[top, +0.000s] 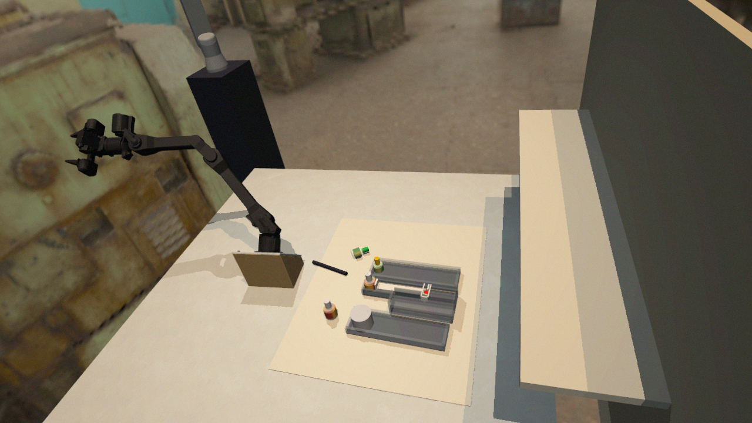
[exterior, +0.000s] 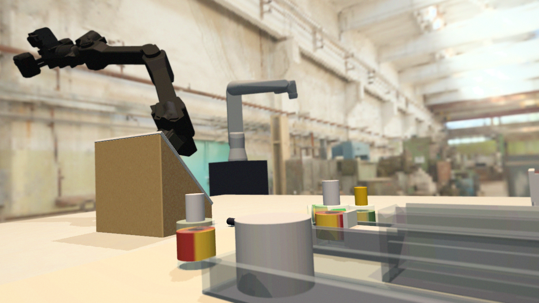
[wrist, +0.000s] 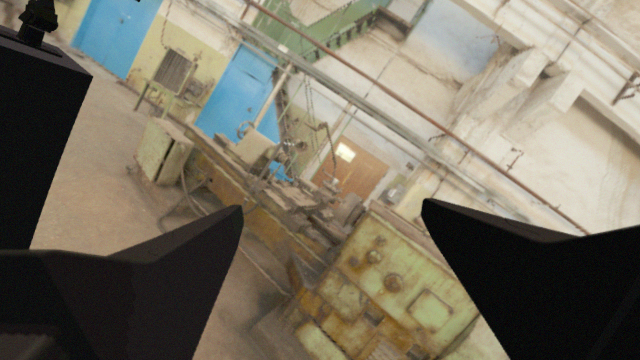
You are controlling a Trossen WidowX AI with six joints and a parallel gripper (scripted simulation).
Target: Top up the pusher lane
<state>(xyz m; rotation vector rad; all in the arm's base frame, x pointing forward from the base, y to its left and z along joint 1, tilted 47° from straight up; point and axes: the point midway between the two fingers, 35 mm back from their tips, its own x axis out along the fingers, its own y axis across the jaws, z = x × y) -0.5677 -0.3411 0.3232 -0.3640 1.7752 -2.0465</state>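
My gripper tip is 1040 mm short of the wide grey cylinder, 80 mm to the left of it and 430 mm above it. Round my gripper tip: dark rod (840 mm ahead, 100 mm to the left, 460 mm below); pusher plate (1120 mm ahead, 20 mm to the left, 410 mm below); sprung lane (1160 mm ahead, 30 mm to the left, 440 mm below).
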